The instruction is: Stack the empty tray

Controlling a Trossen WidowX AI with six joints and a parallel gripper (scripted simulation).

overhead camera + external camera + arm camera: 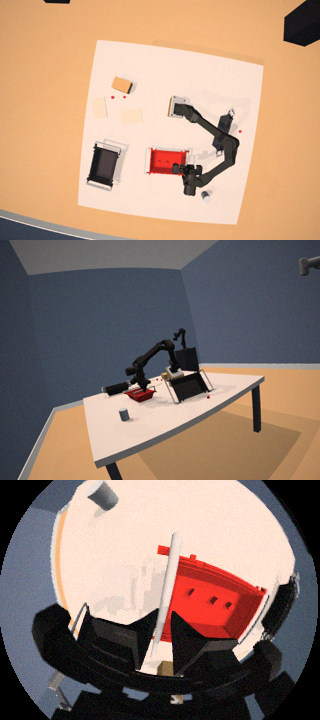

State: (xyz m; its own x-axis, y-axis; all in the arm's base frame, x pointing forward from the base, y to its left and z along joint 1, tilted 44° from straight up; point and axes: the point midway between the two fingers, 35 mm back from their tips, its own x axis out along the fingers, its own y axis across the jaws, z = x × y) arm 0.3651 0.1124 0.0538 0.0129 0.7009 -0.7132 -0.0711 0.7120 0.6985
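The black tray lies 260 mm behind my gripper tip and 250 mm to the left of it. The rest, counted from my gripper tip: grey cylinder 240 mm ahead, 210 mm to the left, 40 mm below; tan box 510 mm to the right, 480 mm behind, 40 mm below.
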